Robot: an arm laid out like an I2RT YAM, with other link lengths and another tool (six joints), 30 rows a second.
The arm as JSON. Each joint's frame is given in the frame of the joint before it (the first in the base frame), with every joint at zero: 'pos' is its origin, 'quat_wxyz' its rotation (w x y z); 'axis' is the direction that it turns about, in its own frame. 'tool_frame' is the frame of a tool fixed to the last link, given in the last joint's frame.
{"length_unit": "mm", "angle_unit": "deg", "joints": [
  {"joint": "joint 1", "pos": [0.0, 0.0, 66.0], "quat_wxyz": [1.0, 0.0, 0.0, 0.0], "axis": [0.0, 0.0, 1.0]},
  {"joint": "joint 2", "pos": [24.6, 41.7, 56.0], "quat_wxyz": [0.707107, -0.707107, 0.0, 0.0], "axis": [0.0, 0.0, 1.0]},
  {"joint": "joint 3", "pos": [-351.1, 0.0, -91.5], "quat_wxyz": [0.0, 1.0, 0.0, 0.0], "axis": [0.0, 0.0, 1.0]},
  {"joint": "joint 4", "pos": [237.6, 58.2, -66.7], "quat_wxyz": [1.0, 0.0, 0.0, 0.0], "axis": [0.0, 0.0, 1.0]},
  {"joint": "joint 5", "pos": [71.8, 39.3, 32.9], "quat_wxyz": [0.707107, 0.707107, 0.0, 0.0], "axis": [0.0, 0.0, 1.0]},
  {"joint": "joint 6", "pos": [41.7, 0.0, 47.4], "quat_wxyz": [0.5, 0.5, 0.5, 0.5], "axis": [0.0, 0.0, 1.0]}
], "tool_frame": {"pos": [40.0, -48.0, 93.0], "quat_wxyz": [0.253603, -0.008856, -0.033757, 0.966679]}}
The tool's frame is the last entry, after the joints.
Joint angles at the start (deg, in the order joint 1, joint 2, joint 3, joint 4, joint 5, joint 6):
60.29 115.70 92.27 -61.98 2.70 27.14
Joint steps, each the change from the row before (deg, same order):
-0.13 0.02 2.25 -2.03 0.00 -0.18
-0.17 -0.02 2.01 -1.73 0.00 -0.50
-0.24 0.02 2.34 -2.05 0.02 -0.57
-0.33 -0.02 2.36 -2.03 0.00 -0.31
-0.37 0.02 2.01 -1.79 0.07 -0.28
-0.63 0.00 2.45 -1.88 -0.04 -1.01
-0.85 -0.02 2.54 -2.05 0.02 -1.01
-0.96 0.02 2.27 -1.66 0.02 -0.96
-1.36 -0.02 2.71 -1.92 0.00 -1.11
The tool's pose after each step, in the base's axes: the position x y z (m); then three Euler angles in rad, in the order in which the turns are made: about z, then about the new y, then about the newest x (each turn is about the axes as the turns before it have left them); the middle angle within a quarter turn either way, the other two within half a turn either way. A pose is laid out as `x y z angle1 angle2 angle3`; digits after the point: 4 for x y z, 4 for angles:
0.2945 0.3533 0.2051 2.6593 0.0505 2.9902
0.2966 0.3546 0.2140 2.6648 0.0514 2.9854
0.2991 0.3555 0.2240 2.6703 0.0529 2.9812
0.3019 0.3554 0.2345 2.6696 0.0538 2.9754
0.3048 0.3543 0.2432 2.6677 0.0557 2.9722
0.3095 0.3534 0.2541 2.6738 0.0576 2.9632
0.3152 0.3504 0.2655 2.6759 0.0607 2.9554
0.3217 0.3469 0.2756 2.6751 0.0642 2.9462
0.3304 0.3409 0.2879 2.6697 0.0685 2.9335

